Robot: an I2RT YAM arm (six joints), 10 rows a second.
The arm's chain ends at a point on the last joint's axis. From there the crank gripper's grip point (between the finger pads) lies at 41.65 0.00 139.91 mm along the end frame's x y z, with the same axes.
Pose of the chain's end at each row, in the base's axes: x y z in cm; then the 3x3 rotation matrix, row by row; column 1 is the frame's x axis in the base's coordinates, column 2 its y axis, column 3 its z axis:
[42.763 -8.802 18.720], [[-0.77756 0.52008 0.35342], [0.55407 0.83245 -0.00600], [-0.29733 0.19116 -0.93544]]
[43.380 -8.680 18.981], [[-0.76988 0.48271 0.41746], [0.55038 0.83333 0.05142], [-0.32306 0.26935 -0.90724]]
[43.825 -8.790 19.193], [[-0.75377 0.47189 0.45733], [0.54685 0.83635 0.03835], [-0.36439 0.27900 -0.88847]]
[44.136 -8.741 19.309], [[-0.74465 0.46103 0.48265], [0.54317 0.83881 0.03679], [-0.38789 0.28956 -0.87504]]
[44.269 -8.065 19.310], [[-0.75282 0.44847 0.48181], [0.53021 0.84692 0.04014], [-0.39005 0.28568 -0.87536]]
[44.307 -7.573 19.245], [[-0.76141 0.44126 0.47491], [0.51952 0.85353 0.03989], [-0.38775 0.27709 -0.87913]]
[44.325 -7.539 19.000], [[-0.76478 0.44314 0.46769], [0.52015 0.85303 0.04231], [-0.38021 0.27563 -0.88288]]
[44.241 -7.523 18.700], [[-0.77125 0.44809 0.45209], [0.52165 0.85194 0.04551], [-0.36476 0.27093 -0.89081]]
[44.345 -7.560 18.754], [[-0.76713 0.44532 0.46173], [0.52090 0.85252 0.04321], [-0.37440 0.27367 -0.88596]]
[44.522 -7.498 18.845], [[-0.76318 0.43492 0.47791], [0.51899 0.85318 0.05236], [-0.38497 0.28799 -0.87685]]
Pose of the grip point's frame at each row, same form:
[44.469 -6.578 4.394], [[-0.77756 0.52008 0.35342], [0.55407 0.83245 -0.00600], [-0.29733 0.19116 -0.93544]]
[46.014 -5.668 4.942], [[-0.76988 0.48271 0.41746], [0.55038 0.83333 0.05142], [-0.32306 0.26935 -0.90724]]
[47.084 -5.976 5.245], [[-0.75377 0.47189 0.45733], [0.54685 0.83635 0.03835], [-0.36439 0.27900 -0.88847]]
[47.787 -5.964 5.451], [[-0.74465 0.46103 0.48265], [0.54317 0.83881 0.03679], [-0.38789 0.28956 -0.87504]]
[47.875 -5.295 5.438], [[-0.75282 0.44847 0.48181], [0.53021 0.84692 0.04014], [-0.39005 0.28568 -0.87536]]
[47.780 -4.851 5.330], [[-0.76141 0.44126 0.47491], [0.51952 0.85353 0.03989], [-0.38775 0.27709 -0.87913]]
[47.683 -4.781 5.064], [[-0.76478 0.44314 0.46769], [0.52015 0.85303 0.04231], [-0.38021 0.27563 -0.88288]]
[47.354 -4.714 4.717], [[-0.77125 0.44809 0.45209], [0.52165 0.85194 0.04551], [-0.36476 0.27093 -0.89081]]
[47.610 -4.786 4.799], [[-0.76713 0.44532 0.46173], [0.52090 0.85252 0.04321], [-0.37440 0.27367 -0.88596]]
[48.030 -4.604 4.974], [[-0.76318 0.43492 0.47791], [0.51899 0.85318 0.05236], [-0.38497 0.28799 -0.87685]]

